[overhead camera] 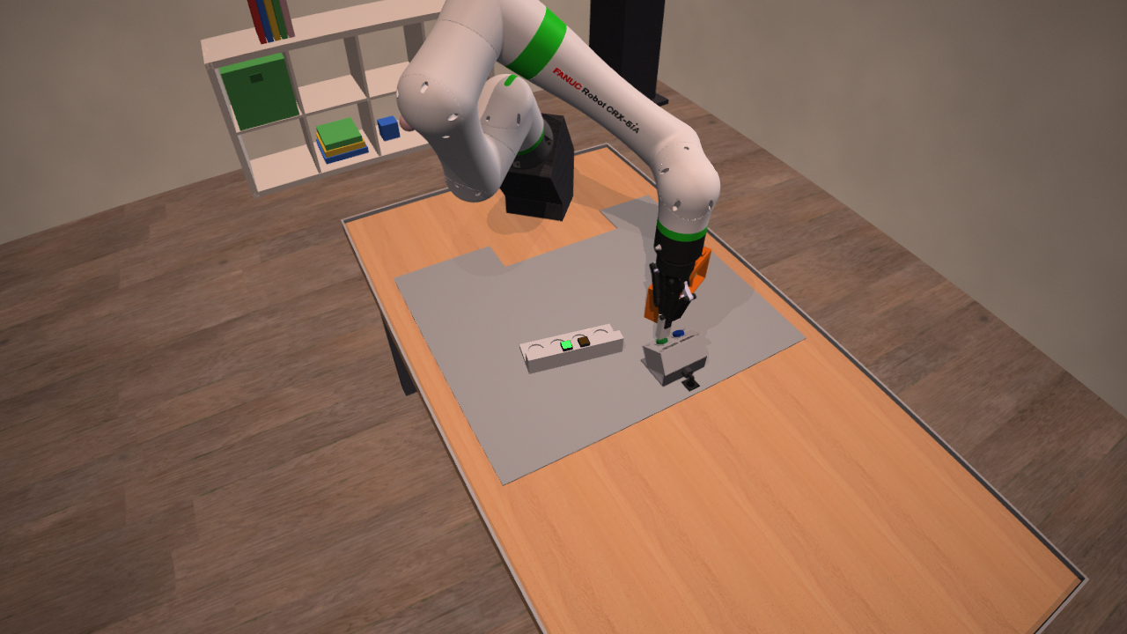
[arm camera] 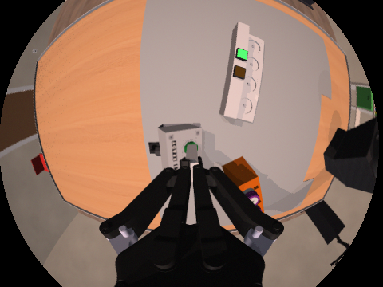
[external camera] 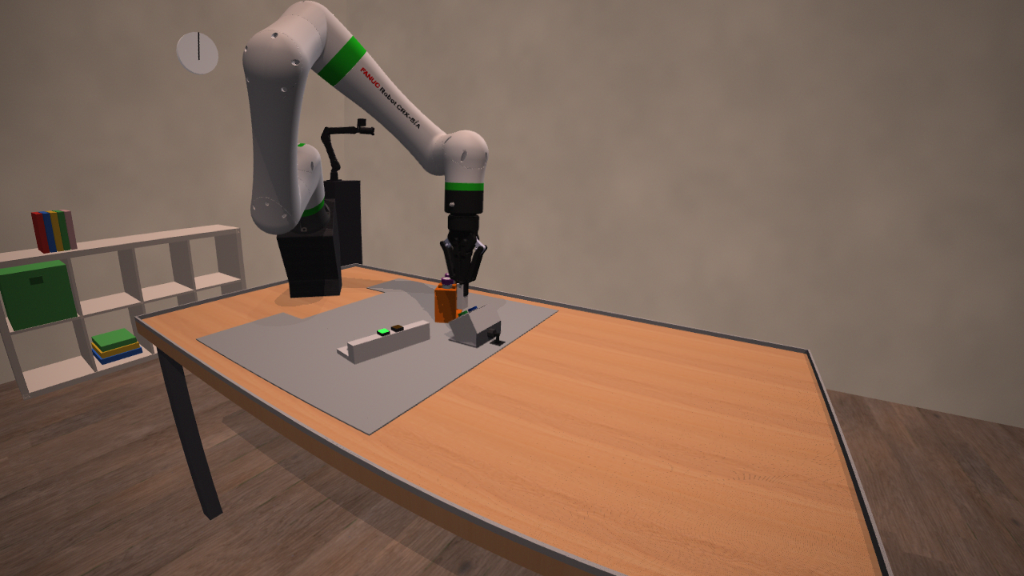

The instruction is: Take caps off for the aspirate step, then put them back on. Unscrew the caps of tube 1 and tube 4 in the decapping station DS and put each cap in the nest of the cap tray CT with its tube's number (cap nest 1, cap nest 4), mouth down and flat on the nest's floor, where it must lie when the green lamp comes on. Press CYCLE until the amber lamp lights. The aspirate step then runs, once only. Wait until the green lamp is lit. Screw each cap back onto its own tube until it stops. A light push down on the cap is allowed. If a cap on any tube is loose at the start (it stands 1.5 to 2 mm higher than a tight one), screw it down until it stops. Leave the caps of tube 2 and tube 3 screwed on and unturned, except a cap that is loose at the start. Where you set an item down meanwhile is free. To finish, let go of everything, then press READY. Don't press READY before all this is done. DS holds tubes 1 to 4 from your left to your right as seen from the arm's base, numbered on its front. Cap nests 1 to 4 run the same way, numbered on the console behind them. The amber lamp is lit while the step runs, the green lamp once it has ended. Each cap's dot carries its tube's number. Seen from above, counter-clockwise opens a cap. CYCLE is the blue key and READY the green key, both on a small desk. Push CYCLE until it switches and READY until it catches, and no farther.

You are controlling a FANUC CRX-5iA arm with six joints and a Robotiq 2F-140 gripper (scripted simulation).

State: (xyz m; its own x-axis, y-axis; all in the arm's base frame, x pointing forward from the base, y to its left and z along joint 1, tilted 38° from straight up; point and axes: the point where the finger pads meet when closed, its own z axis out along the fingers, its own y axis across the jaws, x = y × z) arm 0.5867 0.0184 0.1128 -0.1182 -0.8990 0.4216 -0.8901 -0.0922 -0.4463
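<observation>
The green key lies 5 cm below my hand. Round my hand: small grey desk: 6 cm below, 2 cm to the left, 2 cm ahead; table edge: 40 cm to the left, 11 cm below, 5 cm ahead; blue key: 5 cm below, 4 cm to the left, 1 cm ahead.
</observation>
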